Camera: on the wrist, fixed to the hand. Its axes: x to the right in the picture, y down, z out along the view.
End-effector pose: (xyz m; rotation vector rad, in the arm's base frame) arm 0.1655 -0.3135 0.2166 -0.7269 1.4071 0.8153
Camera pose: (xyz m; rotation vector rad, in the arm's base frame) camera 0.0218 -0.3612 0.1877 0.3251 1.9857 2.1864
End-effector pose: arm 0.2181 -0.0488 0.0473 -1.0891 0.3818 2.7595
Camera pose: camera 0.2545 -0.1712 -0.0389 0.5808 -0.5529 -1.5128
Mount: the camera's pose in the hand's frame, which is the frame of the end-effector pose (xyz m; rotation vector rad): 0.0272 0.0932 -0.1197 -0.2635 0.2129 1.5864
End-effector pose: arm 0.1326 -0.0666 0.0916 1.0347 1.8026 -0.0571
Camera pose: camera 0.1032 0.0652 0.1658 1.9944 0.6792 1.2248
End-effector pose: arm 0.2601 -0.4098 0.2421 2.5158 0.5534 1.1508
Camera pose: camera 0.2040 -0.4636 0.3752 -2.0406 1.5549 -1.4773
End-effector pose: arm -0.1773 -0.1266 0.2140 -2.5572 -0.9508 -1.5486
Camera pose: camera -0.2183 -0.2256 0.3248 -1.9519 1.1439 -1.2083
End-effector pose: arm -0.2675 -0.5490 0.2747 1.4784 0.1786 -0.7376
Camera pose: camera -0.1568 -0.4532 0.3229 1.0003 -0.6699 0.7040
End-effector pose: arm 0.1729 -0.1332 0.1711 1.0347 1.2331 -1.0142
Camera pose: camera 0.2379 0.0037 0.1431 1.4470 0.3458 0.4818
